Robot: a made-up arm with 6 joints. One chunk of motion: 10 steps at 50 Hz.
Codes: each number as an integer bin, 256 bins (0 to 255) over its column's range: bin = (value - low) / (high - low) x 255, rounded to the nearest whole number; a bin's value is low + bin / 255 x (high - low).
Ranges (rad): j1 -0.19..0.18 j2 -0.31..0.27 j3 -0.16..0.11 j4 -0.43..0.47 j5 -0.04..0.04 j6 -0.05..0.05
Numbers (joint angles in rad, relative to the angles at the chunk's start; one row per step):
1: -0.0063 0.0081 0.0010 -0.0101 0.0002 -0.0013
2: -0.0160 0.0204 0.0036 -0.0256 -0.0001 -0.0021
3: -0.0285 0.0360 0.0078 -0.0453 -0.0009 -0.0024
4: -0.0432 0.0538 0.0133 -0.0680 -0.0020 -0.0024
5: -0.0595 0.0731 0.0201 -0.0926 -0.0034 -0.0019
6: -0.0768 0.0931 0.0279 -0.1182 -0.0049 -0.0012
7: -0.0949 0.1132 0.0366 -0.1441 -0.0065 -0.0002
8: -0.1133 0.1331 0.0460 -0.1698 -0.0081 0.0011
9: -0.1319 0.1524 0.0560 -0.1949 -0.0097 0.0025
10: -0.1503 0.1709 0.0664 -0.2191 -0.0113 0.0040
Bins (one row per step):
1: 127 140 152 119 128 124
2: 120 145 155 115 127 122
3: 111 152 158 109 125 121
4: 101 160 164 103 121 121
5: 90 168 170 96 117 123
6: 78 177 177 88 112 124
7: 66 186 186 81 107 127
8: 53 195 195 74 102 130
9: 40 203 204 67 97 134
10: 27 211 214 60 91 138

